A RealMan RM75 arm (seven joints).
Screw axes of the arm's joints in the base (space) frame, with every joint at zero. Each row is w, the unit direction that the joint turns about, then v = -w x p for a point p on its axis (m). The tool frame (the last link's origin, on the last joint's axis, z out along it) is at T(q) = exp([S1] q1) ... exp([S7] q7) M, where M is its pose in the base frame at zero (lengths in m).
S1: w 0 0 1 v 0 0 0
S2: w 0 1 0 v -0.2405 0 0
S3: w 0 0 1 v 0 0 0
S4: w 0 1 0 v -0.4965 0 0
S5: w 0 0 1 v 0 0 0
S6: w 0 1 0 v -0.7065 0 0
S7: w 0 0 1 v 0 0 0
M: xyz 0 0 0.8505 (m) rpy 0 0 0 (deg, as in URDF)
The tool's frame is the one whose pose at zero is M.
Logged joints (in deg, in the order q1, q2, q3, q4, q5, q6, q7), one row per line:
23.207, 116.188, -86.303, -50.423, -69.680, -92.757, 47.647
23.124, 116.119, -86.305, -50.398, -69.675, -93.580, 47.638
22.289, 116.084, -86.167, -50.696, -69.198, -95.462, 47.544
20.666, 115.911, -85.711, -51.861, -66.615, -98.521, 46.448
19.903, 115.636, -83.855, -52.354, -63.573, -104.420, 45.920
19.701, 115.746, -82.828, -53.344, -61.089, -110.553, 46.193
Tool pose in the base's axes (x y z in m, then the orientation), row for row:
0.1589, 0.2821, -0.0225, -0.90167, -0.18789, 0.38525, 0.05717
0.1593, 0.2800, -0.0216, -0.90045, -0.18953, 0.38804, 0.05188
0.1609, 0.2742, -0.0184, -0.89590, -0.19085, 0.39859, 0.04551
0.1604, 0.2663, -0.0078, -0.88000, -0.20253, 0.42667, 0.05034
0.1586, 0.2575, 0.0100, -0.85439, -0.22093, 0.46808, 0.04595
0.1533, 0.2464, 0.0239, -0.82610, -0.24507, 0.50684, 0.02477
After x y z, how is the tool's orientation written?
As a quaternion, x y z w.
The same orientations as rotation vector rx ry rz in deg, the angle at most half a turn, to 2 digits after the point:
-156.65, -32.64, 66.93
-156.94, -33.03, 67.63
-156.75, -33.39, 69.74
-153.52, -35.33, 74.43
-149.45, -38.64, 81.88
-146.40, -43.43, 89.82

